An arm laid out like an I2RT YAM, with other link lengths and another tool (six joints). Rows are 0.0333 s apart.
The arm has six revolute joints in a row. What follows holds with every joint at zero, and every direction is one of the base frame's.
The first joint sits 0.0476 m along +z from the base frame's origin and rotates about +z.
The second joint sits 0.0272 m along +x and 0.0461 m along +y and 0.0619 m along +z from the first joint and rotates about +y.
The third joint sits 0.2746 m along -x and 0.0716 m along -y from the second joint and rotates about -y.
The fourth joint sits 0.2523 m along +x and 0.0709 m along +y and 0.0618 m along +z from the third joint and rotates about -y.
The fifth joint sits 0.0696 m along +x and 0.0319 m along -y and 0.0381 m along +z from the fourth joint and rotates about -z.
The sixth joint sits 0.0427 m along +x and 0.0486 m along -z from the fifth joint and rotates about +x.
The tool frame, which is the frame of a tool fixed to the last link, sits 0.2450 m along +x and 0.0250 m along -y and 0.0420 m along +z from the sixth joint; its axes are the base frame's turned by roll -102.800, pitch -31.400 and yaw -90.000 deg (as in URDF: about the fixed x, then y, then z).
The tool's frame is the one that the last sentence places.
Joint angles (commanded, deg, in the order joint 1, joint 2, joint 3, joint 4, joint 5, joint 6), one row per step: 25.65 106.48 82.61 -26.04 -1.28 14.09; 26.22 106.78 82.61 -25.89 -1.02 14.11; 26.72 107.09 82.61 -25.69 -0.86 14.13; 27.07 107.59 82.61 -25.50 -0.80 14.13; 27.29 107.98 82.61 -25.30 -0.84 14.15; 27.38 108.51 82.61 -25.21 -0.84 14.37; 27.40 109.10 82.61 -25.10 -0.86 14.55; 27.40 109.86 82.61 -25.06 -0.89 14.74; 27.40 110.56 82.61 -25.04 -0.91 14.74; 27.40 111.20 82.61 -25.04 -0.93 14.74; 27.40 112.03 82.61 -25.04 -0.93 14.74; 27.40 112.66 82.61 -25.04 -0.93 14.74; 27.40 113.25 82.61 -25.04 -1.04 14.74; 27.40 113.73 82.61 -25.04 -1.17 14.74; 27.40 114.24 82.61 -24.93 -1.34 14.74; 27.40 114.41 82.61 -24.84 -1.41 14.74; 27.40 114.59 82.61 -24.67 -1.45 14.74
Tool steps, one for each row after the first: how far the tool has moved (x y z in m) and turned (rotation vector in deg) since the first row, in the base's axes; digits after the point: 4 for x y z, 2 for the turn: -0.0016 0.0045 -0.0023 -0.23 0.05 0.39; -0.0030 0.0089 -0.0045 -0.38 0.10 0.77; -0.0040 0.0122 -0.0088 -0.56 0.36 1.08; -0.0046 0.0147 -0.0119 -0.61 0.55 1.31; -0.0052 0.0154 -0.0170 -0.68 1.01 1.23; -0.0054 0.0155 -0.0227 -0.78 1.50 1.13; -0.0061 0.0151 -0.0303 -0.98 2.21 1.00; -0.0069 0.0149 -0.0374 -1.28 2.82 1.01; -0.0077 0.0145 -0.0439 -1.55 3.40 1.02; -0.0089 0.0139 -0.0523 -1.93 4.14 1.02; -0.0098 0.0135 -0.0587 -2.21 4.70 1.02; -0.0110 0.0135 -0.0647 -2.40 5.26 1.09; -0.0121 0.0137 -0.0696 -2.53 5.74 1.16; -0.0128 0.0142 -0.0744 -2.59 6.16 1.26; -0.0129 0.0146 -0.0758 -2.57 6.26 1.30; -0.0125 0.0150 -0.0770 -2.55 6.28 1.33
